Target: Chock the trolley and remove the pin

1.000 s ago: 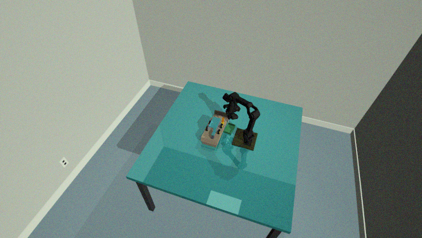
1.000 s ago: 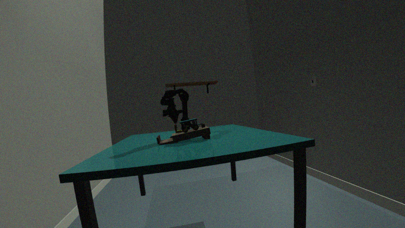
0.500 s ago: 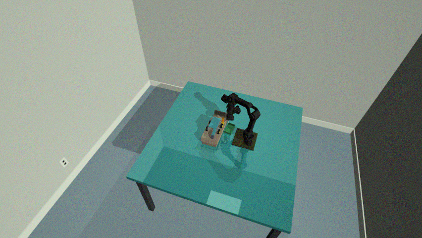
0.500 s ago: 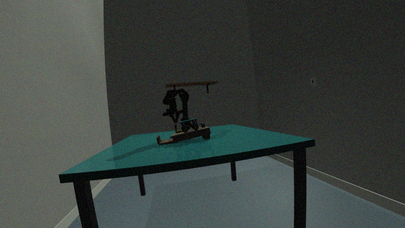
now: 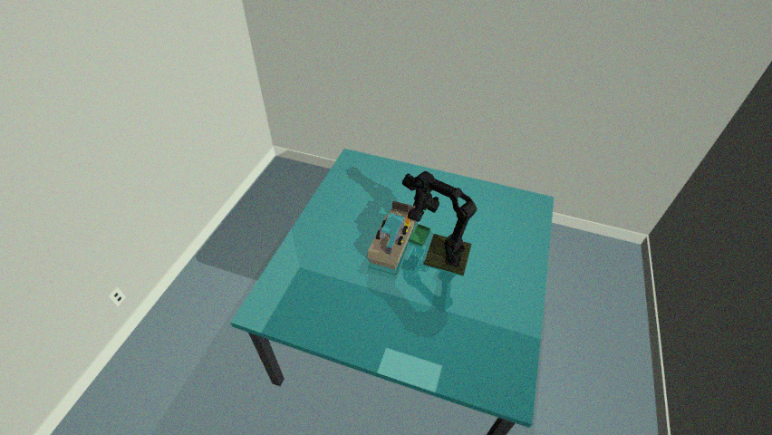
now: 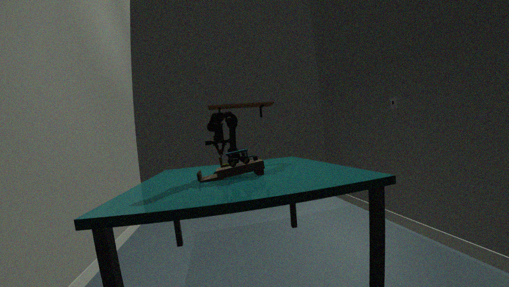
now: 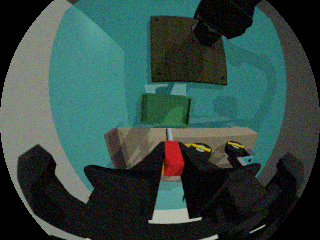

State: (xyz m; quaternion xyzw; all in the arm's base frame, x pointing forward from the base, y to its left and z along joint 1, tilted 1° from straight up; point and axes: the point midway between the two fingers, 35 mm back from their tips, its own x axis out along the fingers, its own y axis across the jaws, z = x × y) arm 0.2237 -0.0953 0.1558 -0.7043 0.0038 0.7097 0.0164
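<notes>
Now: the green tray 14 cm below my gripper tip and 2 cm behind it. The rest, counted from my gripper tip: red-headed stop pin: right at my gripper tip; then yellow chock: 5 cm below, 5 cm ahead, 2 cm to the left; then blue trolley: 11 cm to the left, 10 cm ahead, 3 cm below.
</notes>
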